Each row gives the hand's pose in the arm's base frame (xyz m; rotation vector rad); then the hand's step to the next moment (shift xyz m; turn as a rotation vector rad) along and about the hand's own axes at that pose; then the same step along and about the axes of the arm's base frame.
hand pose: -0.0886 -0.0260 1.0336 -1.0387 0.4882 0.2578
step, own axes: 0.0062 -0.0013 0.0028 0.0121 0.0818 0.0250
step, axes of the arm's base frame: 0.0067 0.0017 -0.0010 -0.0179 0.0616 -0.0578
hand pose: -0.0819 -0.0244 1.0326 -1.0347 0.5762 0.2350
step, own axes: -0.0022 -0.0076 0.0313 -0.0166 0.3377 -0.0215
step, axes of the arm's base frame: 0.0122 0.0233 0.0187 -0.1715 0.1525 -0.2493
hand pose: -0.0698 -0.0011 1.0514 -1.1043 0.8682 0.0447
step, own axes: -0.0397 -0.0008 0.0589 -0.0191 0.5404 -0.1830
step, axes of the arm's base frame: 0.0080 0.0611 0.0354 -0.3568 0.1235 -0.4282
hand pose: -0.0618 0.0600 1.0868 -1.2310 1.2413 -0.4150
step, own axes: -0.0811 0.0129 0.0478 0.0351 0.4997 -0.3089
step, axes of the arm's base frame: 0.0084 0.0925 0.0202 -0.4325 0.0058 -0.3990
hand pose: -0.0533 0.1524 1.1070 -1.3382 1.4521 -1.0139
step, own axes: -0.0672 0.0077 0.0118 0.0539 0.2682 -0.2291
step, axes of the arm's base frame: 0.0107 0.0676 -0.0052 -0.2939 -0.0319 -0.1999
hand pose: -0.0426 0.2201 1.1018 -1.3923 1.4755 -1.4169
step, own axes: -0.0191 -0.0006 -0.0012 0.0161 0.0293 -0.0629
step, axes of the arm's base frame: 0.0032 0.0186 -0.0031 -0.0701 -0.0033 -0.0121
